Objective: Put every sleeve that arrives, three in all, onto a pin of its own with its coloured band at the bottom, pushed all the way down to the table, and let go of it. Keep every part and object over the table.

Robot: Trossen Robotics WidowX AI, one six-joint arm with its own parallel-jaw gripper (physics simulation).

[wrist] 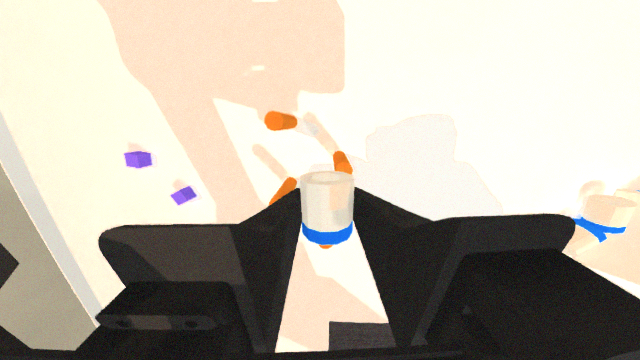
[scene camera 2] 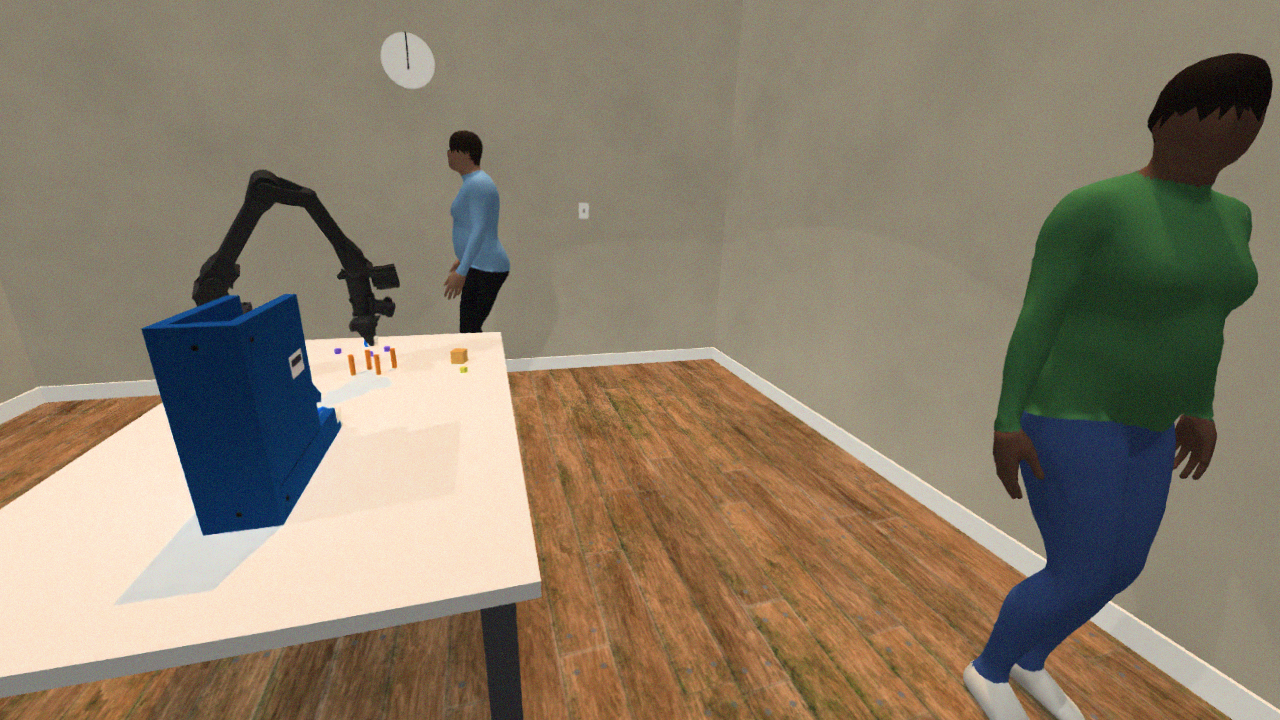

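Observation:
My gripper [scene camera 2: 368, 342] [wrist: 326, 194] is shut on a whitish sleeve [wrist: 326, 212], whose blue band is at its lower end. The sleeve looks roughly upright between the fingertips. Several orange pins stand on the table: one pin [scene camera 2: 351, 364], another pin [scene camera 2: 392, 358], and in the wrist view a pin [wrist: 280, 121] above left of the sleeve, a pin [wrist: 342, 161] just beyond its rim and a pin [wrist: 284, 190] by the left finger. A bit of orange shows just below the blue band. Another whitish sleeve [wrist: 606, 212] with a blue band is at the right edge of the wrist view.
A tall blue housing [scene camera 2: 214, 402] stands on the table [scene camera 2: 429, 537]. Purple blocks [scene camera 2: 337, 351] [wrist: 138, 159] [wrist: 183, 195] lie left of the pins in the wrist view. An orange block [scene camera 2: 459, 355] and a small yellow block [scene camera 2: 463, 368] are near the table's right edge. Two people stand beyond the table.

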